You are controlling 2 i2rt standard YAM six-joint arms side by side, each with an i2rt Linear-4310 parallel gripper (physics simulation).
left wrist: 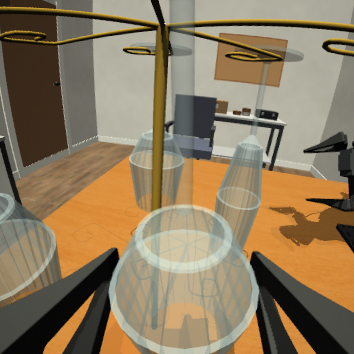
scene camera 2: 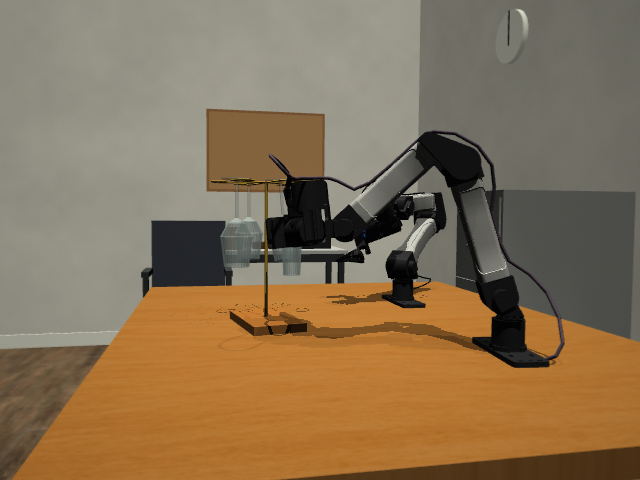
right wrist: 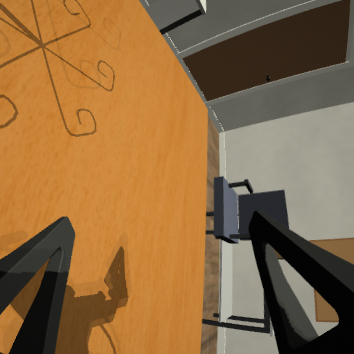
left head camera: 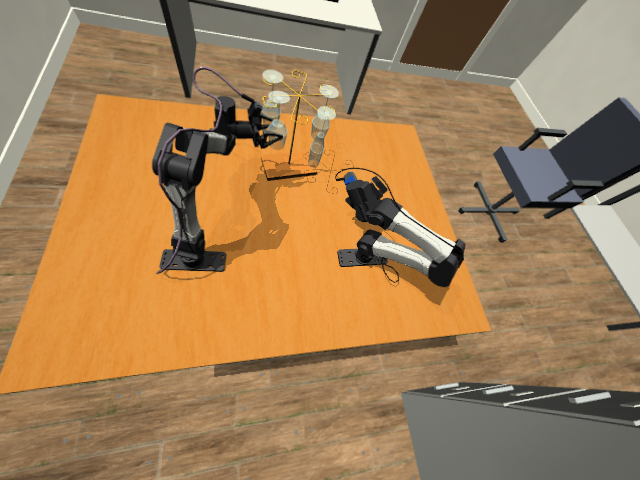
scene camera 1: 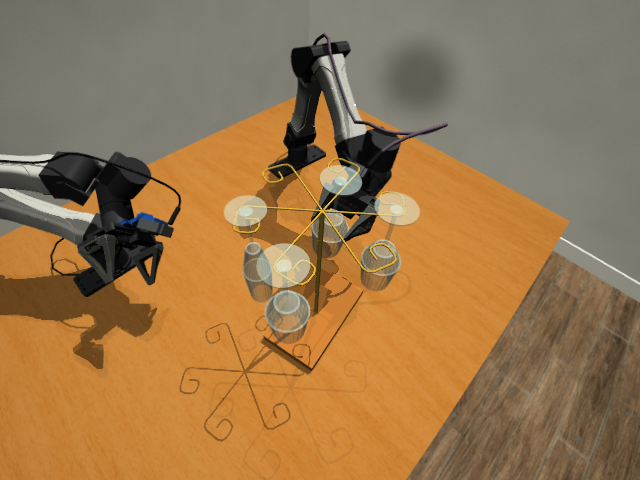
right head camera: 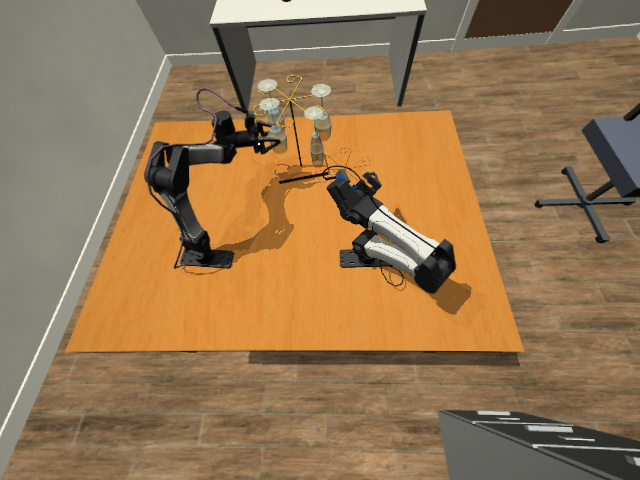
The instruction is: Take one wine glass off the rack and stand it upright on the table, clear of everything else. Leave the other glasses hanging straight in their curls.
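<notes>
A brass rack (left head camera: 295,129) (scene camera 1: 318,273) (scene camera 2: 266,279) (left wrist: 159,110) with curled arms stands on a wooden base. My left gripper (left head camera: 275,131) (scene camera 1: 331,229) (left wrist: 183,258) is shut on the bowl of one wine glass (right head camera: 277,140) (left wrist: 184,300), which is upside down. Its foot (scene camera 1: 333,184) overlaps a rack arm in scene camera 1; I cannot tell whether its stem sits in the curl. Three other glasses hang upside down: a slim one (scene camera 1: 257,273) (left wrist: 240,200), a wide one (scene camera 1: 287,320) (left wrist: 156,172) and another (scene camera 1: 379,268) (left wrist: 25,250). My right gripper (scene camera 1: 125,281) (right wrist: 162,222) is open and empty, away from the rack.
The rack's wooden base (scene camera 1: 336,330) (scene camera 2: 263,323) lies on the orange table (left head camera: 155,320) (right head camera: 289,315). Its far edge is behind the rack in the head views. A white desk (left head camera: 289,12) and an office chair (left head camera: 537,170) stand beyond the table.
</notes>
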